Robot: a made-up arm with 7 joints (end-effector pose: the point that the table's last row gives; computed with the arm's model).
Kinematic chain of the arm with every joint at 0, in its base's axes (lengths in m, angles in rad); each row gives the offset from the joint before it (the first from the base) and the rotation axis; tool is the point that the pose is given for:
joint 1: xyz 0 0 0.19 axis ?
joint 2: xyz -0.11 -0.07 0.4 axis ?
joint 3: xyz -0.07 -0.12 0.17 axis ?
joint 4: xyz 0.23 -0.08 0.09 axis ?
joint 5: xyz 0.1 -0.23 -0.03 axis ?
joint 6: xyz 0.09 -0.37 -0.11 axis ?
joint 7: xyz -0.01 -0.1 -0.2 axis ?
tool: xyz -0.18 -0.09 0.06
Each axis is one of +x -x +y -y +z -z.
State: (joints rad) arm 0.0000 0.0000 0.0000 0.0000 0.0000 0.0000 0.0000
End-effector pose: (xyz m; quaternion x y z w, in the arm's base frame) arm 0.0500 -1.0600 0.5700 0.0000 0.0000 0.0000 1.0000
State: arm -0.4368 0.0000 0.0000 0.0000 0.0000 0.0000 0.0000
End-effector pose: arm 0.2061 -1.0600 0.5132 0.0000 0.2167 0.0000 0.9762
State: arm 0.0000 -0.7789 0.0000 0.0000 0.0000 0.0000 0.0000
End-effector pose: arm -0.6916 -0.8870 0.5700 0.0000 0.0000 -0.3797 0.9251
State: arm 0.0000 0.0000 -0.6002 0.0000 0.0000 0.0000 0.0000
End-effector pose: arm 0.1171 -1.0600 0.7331 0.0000 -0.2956 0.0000 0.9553
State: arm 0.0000 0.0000 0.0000 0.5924 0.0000 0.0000 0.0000
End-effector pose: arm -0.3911 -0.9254 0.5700 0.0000 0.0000 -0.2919 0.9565
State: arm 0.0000 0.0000 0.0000 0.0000 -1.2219 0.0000 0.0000
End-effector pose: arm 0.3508 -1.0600 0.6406 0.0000 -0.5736 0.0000 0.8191
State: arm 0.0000 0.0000 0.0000 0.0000 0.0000 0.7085 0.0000
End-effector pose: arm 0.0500 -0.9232 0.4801 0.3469 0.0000 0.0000 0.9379
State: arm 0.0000 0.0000 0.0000 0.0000 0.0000 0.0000 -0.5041
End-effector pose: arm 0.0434 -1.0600 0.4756 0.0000 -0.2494 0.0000 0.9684
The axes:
joint 1: -y
joint 2: +z
joint 3: +y
joint 4: -z
joint 5: +y
joint 6: +x
joint 7: +y

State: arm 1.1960 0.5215 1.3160 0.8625 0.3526 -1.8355 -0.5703
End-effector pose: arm -0.7692 -0.6896 0.8354 -0.8354 0.2323 0.1028 0.4874
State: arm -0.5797 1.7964 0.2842 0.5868 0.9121 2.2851 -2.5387
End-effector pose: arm 0.4849 0.2036 0.3360 -0.1775 -0.1997 -0.4942 0.8273
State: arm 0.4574 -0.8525 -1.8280 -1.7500 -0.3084 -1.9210 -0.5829
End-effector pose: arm -1.1188 0.2301 1.2968 0.8277 0.2701 -0.0292 0.4910
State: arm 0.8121 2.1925 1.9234 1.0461 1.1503 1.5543 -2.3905
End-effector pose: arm -0.3329 -0.1568 0.8185 -0.4273 -0.9039 0.0160 0.0051
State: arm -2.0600 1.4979 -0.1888 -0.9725 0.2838 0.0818 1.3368
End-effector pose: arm 0.3574 0.7898 -0.5334 -0.2421 -0.3395 -0.9081 0.0380
